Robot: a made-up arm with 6 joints.
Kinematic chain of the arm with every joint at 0, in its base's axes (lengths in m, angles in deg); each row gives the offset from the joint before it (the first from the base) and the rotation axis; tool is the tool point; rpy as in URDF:
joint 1: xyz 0 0 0.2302 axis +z
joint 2: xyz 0 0 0 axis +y
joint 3: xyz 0.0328 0 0.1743 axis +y
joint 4: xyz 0.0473 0 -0.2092 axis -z
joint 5: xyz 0 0 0 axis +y
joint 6: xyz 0.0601 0 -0.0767 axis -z
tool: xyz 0 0 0 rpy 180 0 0
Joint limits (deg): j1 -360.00..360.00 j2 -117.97..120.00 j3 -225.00..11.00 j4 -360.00..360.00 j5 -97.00..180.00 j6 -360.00..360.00
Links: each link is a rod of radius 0.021 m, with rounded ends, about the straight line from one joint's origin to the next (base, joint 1, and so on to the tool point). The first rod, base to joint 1, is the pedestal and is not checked.
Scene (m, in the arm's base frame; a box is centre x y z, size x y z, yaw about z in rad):
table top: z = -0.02
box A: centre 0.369 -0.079 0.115 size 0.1 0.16 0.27 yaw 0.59
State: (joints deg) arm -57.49 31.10 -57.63 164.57 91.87 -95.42
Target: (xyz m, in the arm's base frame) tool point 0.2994 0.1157 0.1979
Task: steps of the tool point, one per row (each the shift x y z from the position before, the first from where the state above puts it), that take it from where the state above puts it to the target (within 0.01 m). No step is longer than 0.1 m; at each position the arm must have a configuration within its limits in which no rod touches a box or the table.
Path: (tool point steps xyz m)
1: 0.0469 0.0341 0.0721
2: 0.0279 0.0540 0.0691
3: 0.0044 0.0651 0.0614
4: -0.0196 0.0666 0.0500
5: -0.0403 0.0589 0.0366
6: 0.0399 0.0130 -0.0398
7: 0.0306 0.0217 -0.0492
8: 0.0178 0.0275 -0.0568
9: 0.0020 0.0296 -0.0615
10: -0.0145 0.0269 -0.0628

